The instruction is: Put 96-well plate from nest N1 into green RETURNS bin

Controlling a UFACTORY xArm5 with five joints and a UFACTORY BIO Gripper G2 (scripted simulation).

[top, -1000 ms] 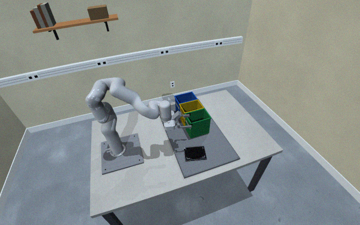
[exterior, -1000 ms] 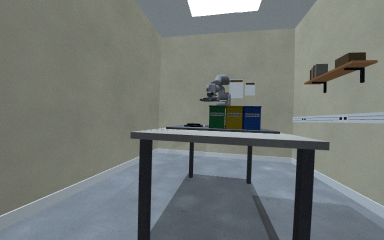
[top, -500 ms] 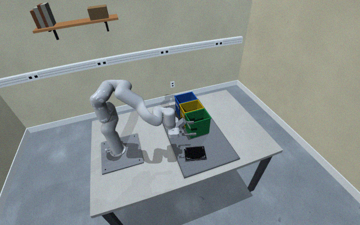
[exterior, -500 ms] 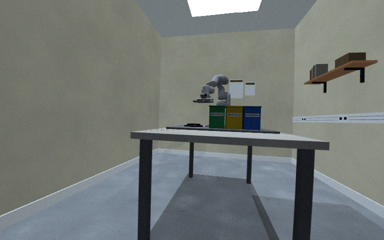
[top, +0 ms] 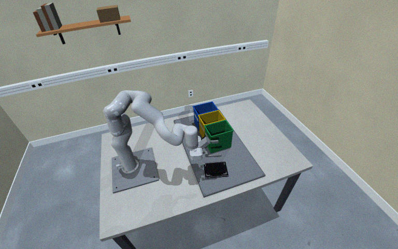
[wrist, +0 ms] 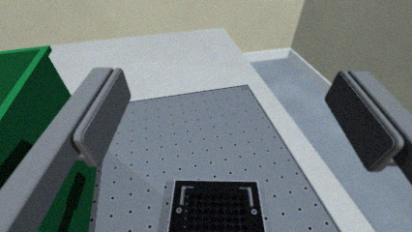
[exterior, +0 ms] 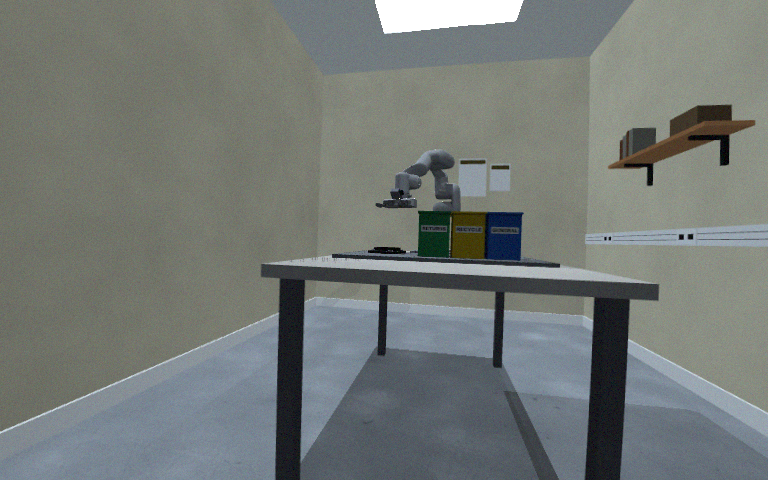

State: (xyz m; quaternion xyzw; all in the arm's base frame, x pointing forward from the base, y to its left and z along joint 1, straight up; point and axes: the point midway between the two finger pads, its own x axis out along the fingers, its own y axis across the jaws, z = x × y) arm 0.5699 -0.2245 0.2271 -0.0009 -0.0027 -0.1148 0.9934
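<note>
The black 96-well plate is 210 mm below my hand. The rest, counted from my hand: plate nest N1: 220 mm below; then green RETURNS bin: 110 mm ahead, 220 mm to the left, 140 mm below; then yellow RECYCLE bin: 100 mm ahead, 350 mm to the left, 140 mm below.
</note>
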